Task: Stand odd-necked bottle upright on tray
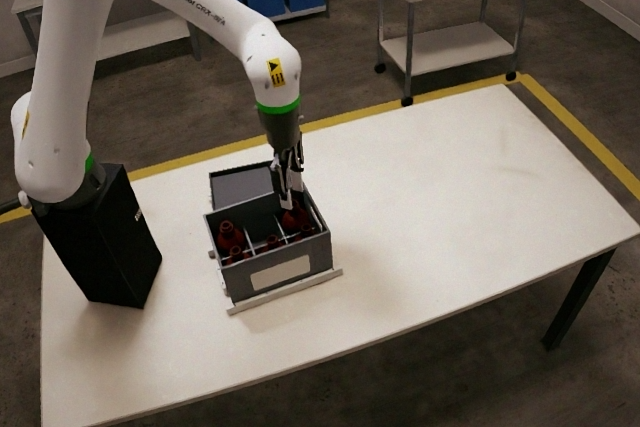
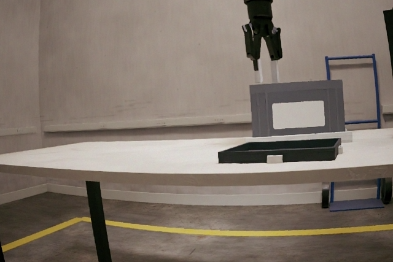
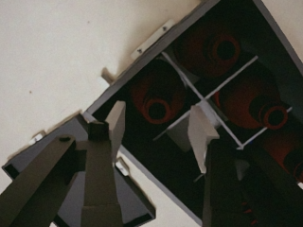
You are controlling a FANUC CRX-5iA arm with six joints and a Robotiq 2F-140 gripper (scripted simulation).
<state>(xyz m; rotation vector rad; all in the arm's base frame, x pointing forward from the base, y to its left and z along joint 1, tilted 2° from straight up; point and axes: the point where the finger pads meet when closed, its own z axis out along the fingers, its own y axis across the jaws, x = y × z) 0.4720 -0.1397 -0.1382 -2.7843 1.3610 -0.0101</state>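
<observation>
My gripper is now 13 cm above the crate, 9 cm past it and 3 cm to the left of it. Also, from my hand: dark tray (25 cm to the left, 20 cm below, 3 cm behind); bottle (18 cm behind, 12 cm below, 3 cm to the left).
</observation>
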